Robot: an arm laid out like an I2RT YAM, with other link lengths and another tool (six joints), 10 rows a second.
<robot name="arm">
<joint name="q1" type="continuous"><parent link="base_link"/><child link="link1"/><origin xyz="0 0 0.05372" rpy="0 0 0"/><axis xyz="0 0 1"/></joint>
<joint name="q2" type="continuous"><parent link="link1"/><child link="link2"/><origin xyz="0.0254 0.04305 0.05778" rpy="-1.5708 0 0"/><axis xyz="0 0 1"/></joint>
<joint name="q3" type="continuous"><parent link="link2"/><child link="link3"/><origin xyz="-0.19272 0 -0.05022" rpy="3.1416 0 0"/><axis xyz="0 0 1"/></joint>
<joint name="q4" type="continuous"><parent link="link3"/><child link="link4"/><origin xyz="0.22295 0.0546 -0.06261" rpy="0 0 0"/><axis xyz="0 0 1"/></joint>
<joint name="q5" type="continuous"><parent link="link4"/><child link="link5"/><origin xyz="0.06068 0.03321 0.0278" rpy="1.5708 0 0"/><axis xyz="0 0 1"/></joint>
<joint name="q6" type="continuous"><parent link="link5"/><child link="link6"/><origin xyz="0.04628 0 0.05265" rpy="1.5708 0 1.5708"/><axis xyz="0 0 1"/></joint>
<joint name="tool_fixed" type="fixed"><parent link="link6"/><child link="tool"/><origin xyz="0.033 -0.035 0.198" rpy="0 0.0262 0.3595"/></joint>
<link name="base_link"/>
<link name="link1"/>
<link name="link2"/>
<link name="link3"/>
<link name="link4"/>
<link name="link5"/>
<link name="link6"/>
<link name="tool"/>
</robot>
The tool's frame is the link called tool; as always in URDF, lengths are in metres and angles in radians. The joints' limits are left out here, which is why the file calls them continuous.
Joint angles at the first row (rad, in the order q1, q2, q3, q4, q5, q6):
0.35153 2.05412 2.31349 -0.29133 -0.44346 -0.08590
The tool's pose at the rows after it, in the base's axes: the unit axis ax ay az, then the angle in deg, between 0 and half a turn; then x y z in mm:
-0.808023, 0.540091, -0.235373, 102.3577, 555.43, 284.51, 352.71
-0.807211, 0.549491, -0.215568, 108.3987, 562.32, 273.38, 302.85
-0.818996, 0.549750, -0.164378, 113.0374, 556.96, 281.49, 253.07
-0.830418, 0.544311, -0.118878, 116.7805, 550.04, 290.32, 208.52
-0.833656, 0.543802, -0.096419, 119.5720, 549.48, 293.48, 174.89
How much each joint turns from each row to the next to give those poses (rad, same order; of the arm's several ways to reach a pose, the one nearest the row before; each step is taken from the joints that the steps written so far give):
-0.03236 -0.02301 -0.09792 -0.04448 0.04451 -0.02454
-0.02303 -0.00009 -0.07528 -0.04452 0.00011 -0.04287
-0.00008 0.02436 -0.04464 -0.05062 -0.03669 -0.02147
0.00000 0.03685 -0.03236 -0.03369 -0.04124 -0.02600
0.00000 0.04599 -0.00936 -0.01239 -0.01103 -0.01848

